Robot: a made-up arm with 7 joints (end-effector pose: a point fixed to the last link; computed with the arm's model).
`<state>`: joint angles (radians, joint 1 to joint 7).
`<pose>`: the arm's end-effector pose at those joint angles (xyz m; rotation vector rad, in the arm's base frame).
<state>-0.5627 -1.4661 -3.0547 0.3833 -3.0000 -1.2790 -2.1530</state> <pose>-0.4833 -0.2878 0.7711 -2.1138 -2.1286 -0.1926</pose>
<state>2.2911 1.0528 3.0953 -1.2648 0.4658 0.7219 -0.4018</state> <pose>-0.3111 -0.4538 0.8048 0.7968 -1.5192 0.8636</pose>
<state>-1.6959 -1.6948 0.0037 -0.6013 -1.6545 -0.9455 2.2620</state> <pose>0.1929 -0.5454 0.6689 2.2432 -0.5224 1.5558</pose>
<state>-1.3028 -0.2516 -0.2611 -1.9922 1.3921 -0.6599 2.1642</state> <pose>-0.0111 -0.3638 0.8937 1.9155 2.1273 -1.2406</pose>
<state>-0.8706 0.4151 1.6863 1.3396 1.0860 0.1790 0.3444</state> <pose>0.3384 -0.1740 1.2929 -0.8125 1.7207 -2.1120</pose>
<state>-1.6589 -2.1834 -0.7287 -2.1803 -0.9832 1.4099 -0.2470</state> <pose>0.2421 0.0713 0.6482 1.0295 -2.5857 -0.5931</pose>
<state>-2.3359 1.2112 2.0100 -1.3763 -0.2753 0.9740 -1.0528</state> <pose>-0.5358 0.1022 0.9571 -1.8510 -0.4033 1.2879</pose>
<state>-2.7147 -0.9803 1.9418 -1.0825 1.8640 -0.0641 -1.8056</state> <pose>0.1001 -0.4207 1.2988 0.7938 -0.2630 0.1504</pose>
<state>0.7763 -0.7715 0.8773 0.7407 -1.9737 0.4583 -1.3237</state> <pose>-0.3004 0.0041 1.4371 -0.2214 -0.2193 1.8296</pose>
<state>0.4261 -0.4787 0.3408 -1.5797 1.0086 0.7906 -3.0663</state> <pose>-0.4079 0.2428 0.9807 -1.7475 -0.9842 1.4332</pose>
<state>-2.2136 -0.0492 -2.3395 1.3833 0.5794 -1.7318 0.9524</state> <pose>-0.0319 -0.2619 1.3309 -0.9738 0.0896 -2.5717</pose>
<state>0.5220 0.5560 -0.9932 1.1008 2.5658 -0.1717 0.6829</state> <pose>0.4800 0.0643 1.2017 -1.9301 -0.0209 -1.8187</pose>
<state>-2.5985 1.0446 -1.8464 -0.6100 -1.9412 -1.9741 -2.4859</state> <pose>-0.4382 0.4204 1.0820 2.3024 -0.1551 -0.7497</pose>
